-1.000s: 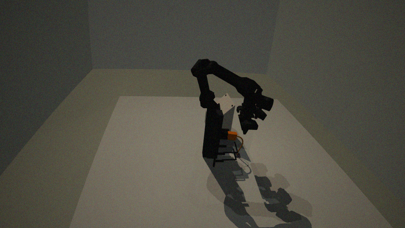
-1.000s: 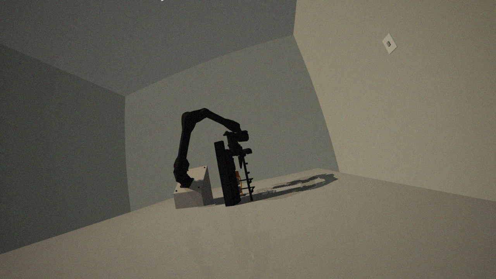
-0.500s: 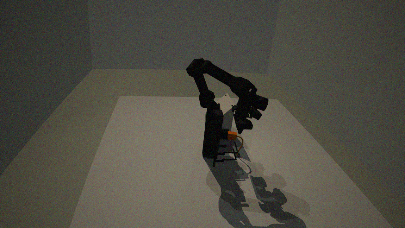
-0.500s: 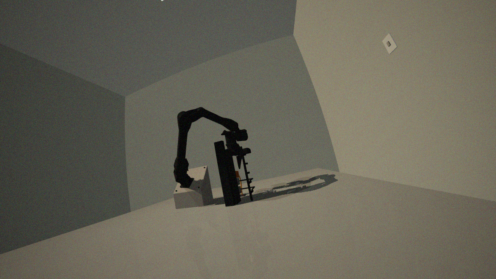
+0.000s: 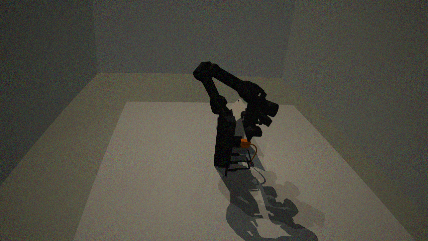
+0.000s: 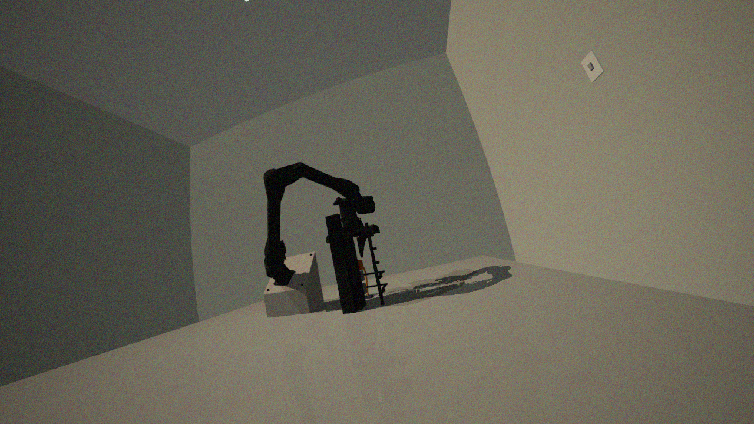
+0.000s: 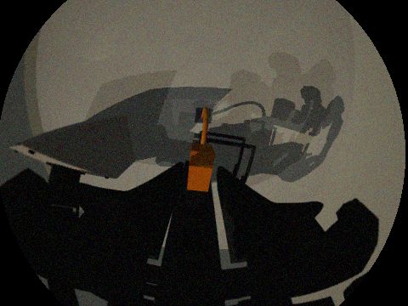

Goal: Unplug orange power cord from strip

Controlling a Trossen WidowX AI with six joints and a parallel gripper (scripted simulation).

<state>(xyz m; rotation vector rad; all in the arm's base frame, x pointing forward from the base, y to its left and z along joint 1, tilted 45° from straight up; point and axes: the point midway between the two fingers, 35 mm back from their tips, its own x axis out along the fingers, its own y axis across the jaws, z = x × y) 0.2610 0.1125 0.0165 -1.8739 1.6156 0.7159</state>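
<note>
Now: gripper tip 3 cm to the left of the orange plug and 1 cm above it.
</note>
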